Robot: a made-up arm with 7 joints.
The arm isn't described. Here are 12 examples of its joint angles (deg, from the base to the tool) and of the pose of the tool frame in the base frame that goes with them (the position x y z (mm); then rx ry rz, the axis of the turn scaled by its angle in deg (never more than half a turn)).
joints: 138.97 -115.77 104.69 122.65 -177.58 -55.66 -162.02
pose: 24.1 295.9 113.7 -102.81 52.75 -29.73
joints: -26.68 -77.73 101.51 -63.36 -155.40 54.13 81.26
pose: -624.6 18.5 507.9 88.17 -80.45 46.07
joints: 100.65 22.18 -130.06 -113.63 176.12 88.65 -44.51
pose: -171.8 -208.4 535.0 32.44 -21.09 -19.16
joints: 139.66 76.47 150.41 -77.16 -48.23 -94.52 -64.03
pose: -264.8 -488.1 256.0 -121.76 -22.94 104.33
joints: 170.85 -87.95 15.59 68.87 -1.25 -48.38 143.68
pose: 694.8 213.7 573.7 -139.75 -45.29 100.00
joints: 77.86 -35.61 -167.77 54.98 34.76 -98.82 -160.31
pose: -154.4 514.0 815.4 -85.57 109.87 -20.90
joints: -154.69 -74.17 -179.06 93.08 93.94 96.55 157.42
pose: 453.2 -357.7 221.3 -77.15 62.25 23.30
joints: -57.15 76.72 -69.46 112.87 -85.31 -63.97 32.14
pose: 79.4 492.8 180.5 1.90 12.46 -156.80
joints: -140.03 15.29 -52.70 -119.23 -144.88 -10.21 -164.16
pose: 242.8 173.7 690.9 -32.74 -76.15 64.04
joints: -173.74 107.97 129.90 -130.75 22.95 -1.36 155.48
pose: -239.9 -181.5 47.7 -52.86 -53.67 4.47
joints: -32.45 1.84 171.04 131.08 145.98 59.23 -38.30
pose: -247.9 -139.0 695.9 94.97 74.65 85.69
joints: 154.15 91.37 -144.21 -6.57 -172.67 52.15 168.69
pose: -782.9 -278.7 164.5 -53.34 40.55 -138.94
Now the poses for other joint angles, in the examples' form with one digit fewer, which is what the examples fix.
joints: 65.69 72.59 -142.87 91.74 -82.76 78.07 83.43
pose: 218 -335 708 62.2 119.3 23.9
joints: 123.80 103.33 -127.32 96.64 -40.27 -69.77 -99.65
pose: -101 -643 262 -4.7 -86.4 -121.1
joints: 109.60 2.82 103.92 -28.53 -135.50 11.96 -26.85
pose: 130 -143 1126 -140.1 69.1 50.9
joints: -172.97 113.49 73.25 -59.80 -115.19 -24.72 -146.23
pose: -746 -162 138 -127.1 -61.3 -106.6
